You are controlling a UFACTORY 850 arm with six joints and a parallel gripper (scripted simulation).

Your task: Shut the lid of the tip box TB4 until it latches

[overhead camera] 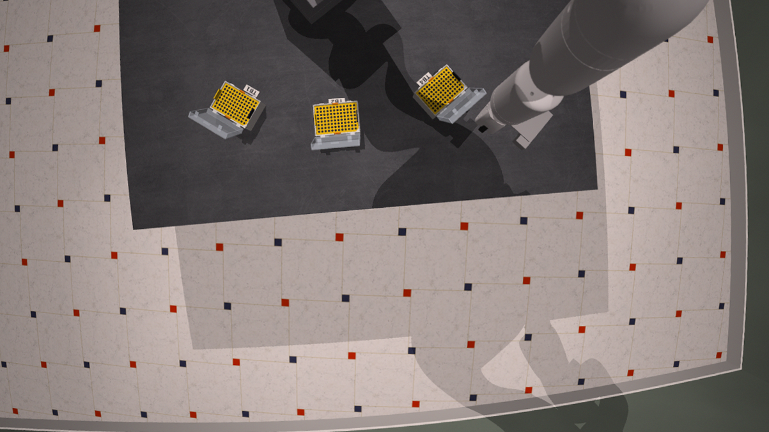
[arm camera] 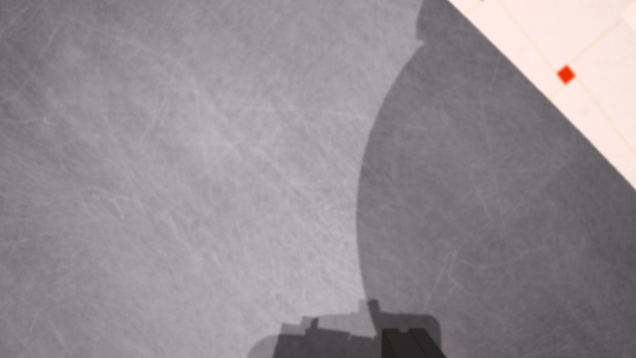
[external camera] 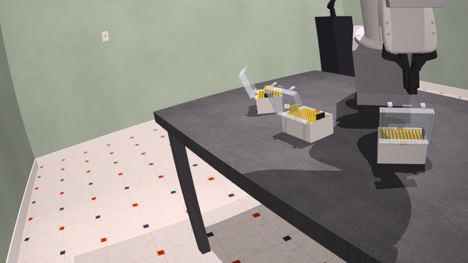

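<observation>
My gripper is now 5 cm past the clear lid, 5 cm to the left of it and 11 cm above it. Round my hand: tip box: 9 cm behind, 8 cm to the right, 14 cm below; label: 15 cm behind, 13 cm to the right, 20 cm below.
</observation>
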